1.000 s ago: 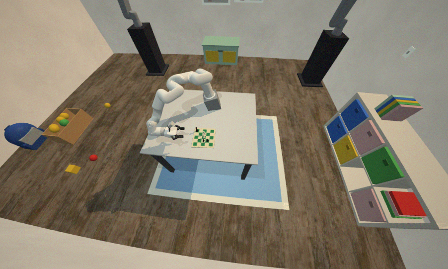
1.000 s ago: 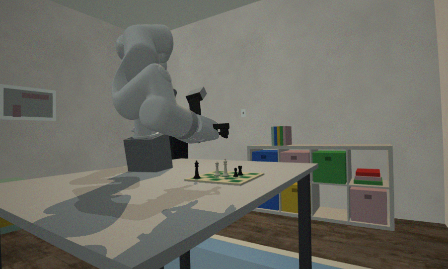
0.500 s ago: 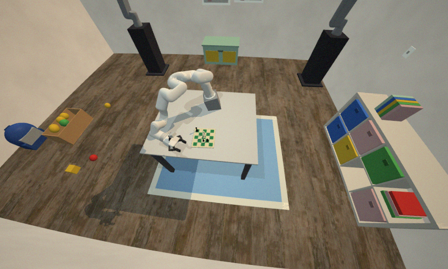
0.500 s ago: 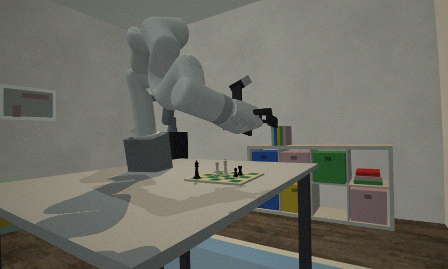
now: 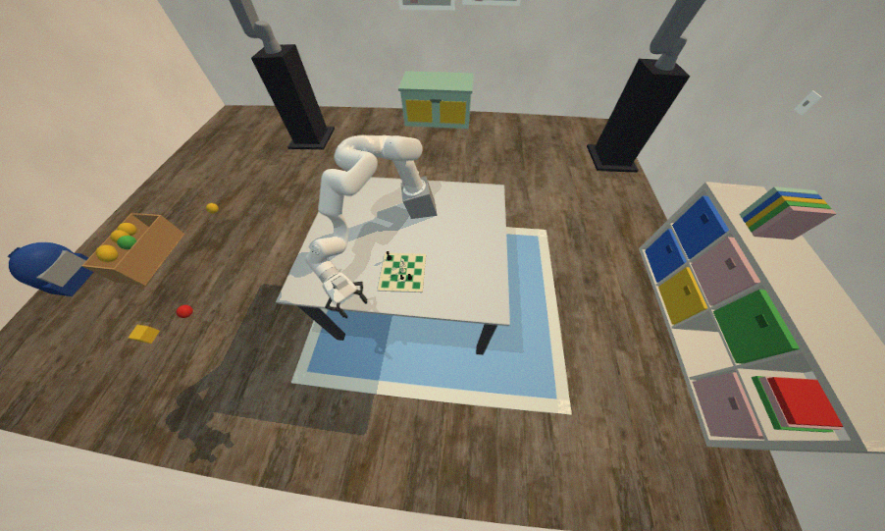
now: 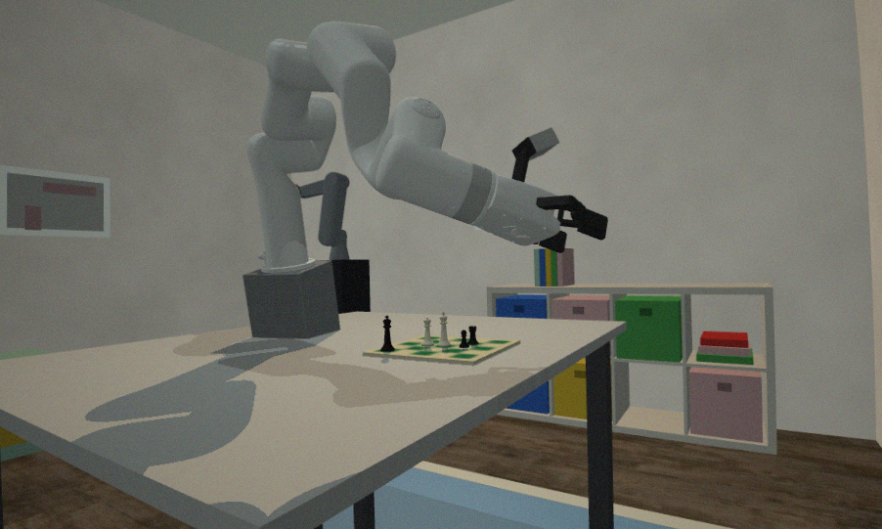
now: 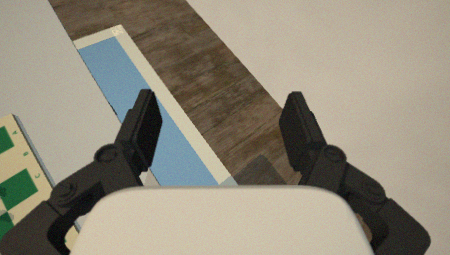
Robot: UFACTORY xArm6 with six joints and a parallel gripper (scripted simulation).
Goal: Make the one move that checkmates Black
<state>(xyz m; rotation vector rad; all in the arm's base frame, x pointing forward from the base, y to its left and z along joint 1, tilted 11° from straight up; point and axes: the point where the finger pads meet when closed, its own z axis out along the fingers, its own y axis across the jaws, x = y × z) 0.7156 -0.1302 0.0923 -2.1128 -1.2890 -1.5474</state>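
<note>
Now: the tall white piece 290 mm behind my hand, 160 mm below it and 120 mm to the left of it. The rest, counted from my hand: black king 360 mm behind, 160 mm below, 40 mm to the left; then green-and-cream chessboard 280 mm behind, 190 mm below, 120 mm to the left.
</note>
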